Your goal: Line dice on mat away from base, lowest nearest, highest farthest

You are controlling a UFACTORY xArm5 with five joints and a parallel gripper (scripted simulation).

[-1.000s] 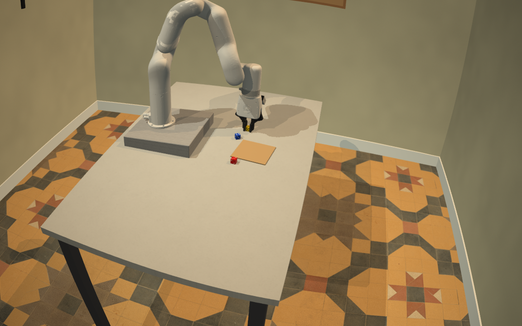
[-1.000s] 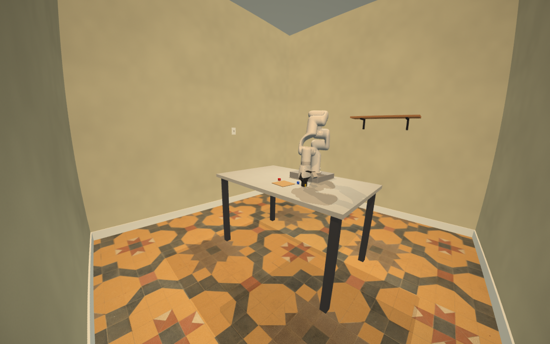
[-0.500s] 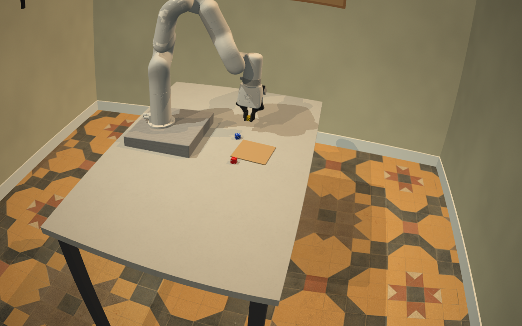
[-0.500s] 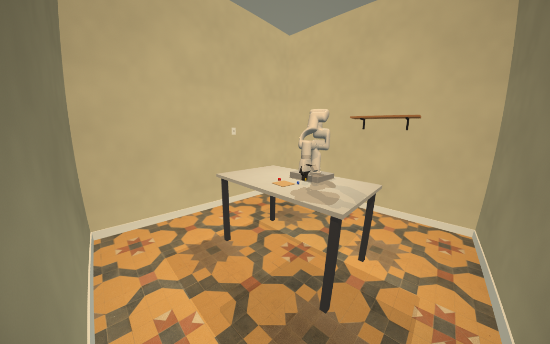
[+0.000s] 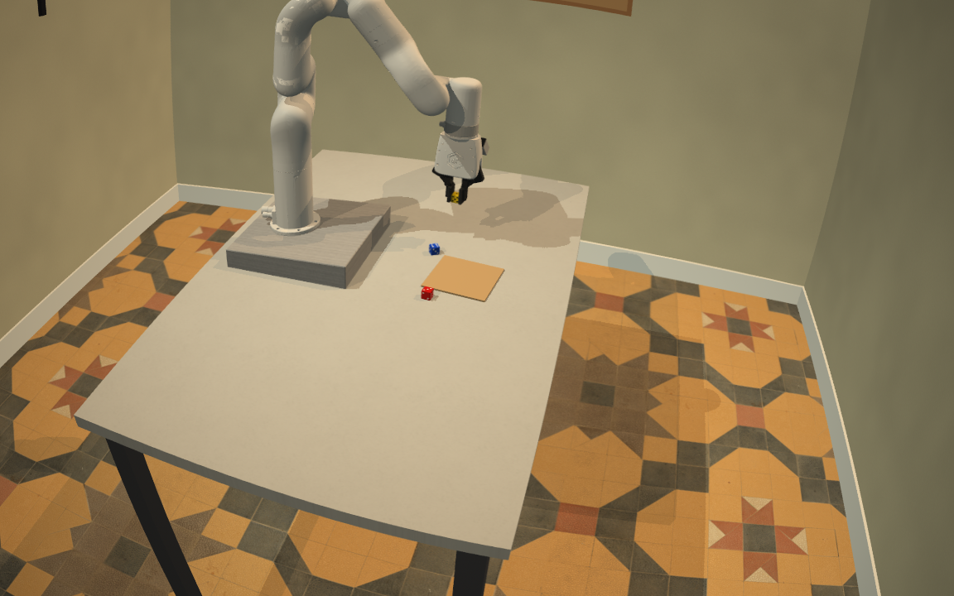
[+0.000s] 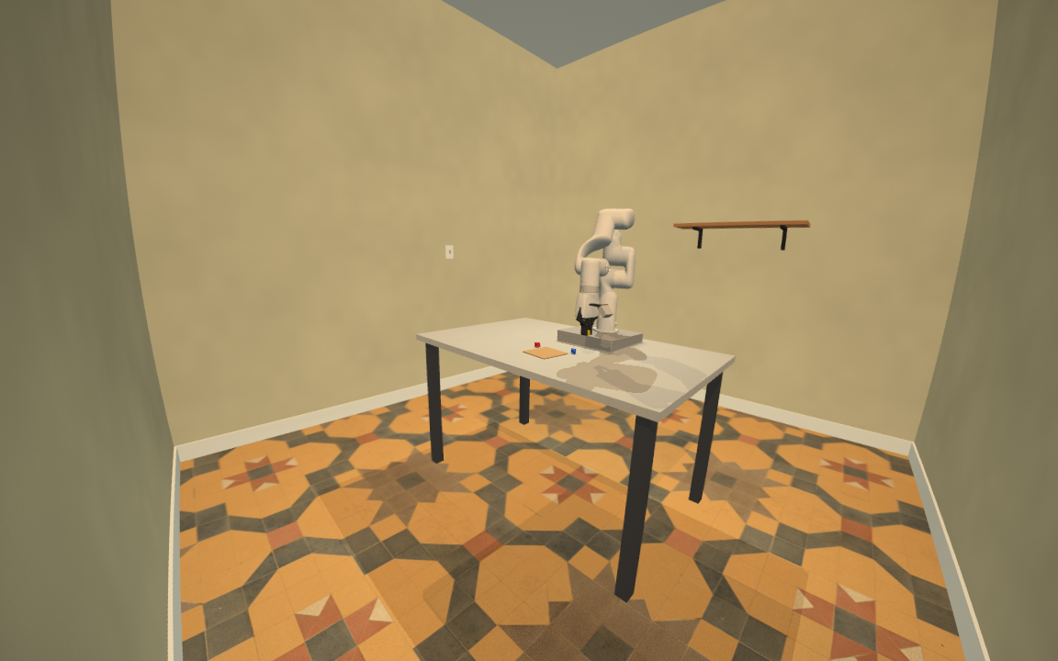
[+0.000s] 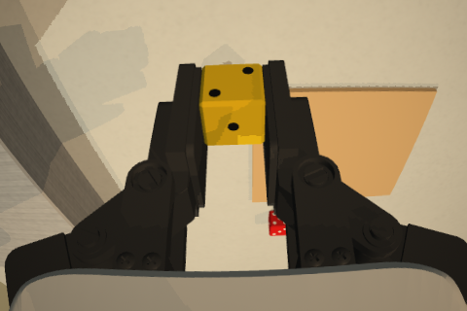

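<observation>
Now: hand 170 mm to the left of the mat, 120 mm above it and 40 mm short of it. The rest, counted from my hand: red die (260 mm to the right, 110 mm below, 20 mm behind); blue die (110 mm below, 80 mm to the right, 30 mm behind); yellow die (10 mm below).
</observation>
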